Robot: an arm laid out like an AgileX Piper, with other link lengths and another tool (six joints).
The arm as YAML. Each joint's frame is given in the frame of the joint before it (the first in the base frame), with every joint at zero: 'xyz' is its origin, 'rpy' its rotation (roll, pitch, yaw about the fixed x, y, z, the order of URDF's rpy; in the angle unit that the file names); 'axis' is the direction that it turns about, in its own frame. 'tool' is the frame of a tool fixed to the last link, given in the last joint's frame.
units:
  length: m
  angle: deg
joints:
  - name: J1
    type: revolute
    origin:
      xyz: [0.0, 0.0, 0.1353]
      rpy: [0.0, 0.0, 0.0]
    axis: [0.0, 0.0, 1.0]
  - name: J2
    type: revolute
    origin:
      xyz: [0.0, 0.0, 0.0]
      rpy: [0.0, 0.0, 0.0]
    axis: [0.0, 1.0, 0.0]
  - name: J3
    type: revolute
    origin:
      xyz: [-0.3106, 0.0, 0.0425]
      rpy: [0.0, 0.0, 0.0]
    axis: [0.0, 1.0, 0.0]
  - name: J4
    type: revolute
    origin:
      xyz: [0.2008, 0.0, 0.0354]
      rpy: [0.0, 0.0, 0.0]
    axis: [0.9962, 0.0, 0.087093]
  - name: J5
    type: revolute
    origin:
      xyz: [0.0, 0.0, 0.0]
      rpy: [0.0, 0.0, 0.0]
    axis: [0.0, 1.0, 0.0]
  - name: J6
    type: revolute
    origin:
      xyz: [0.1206, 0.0, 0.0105]
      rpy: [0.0, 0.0, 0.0]
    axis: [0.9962, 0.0, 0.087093]
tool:
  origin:
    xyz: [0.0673, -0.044, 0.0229]
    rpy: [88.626, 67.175, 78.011]
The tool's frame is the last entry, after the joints.
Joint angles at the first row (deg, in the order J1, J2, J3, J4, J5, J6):
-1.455, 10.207, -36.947, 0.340, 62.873, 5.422
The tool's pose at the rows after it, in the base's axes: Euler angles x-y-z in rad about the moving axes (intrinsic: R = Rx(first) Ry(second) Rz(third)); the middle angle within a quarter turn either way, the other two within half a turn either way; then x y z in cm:
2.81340 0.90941 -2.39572 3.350 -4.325 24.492
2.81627 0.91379 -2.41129 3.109 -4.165 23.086
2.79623 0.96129 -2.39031 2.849 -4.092 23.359
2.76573 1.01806 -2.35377 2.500 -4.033 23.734
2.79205 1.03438 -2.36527 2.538 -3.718 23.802
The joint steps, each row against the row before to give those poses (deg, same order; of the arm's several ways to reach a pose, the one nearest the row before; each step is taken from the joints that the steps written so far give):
-0.954, -3.257, 5.301, 0.752, -2.160, -2.391
-0.213, -2.667, 2.840, 0.484, -0.236, -1.121
-0.002, -2.239, 0.094, 0.208, -0.656, -0.275
-0.001, -2.625, -0.001, 0.176, -0.820, -0.001
0.003, -0.341, -0.001, 1.171, -0.367, 0.003

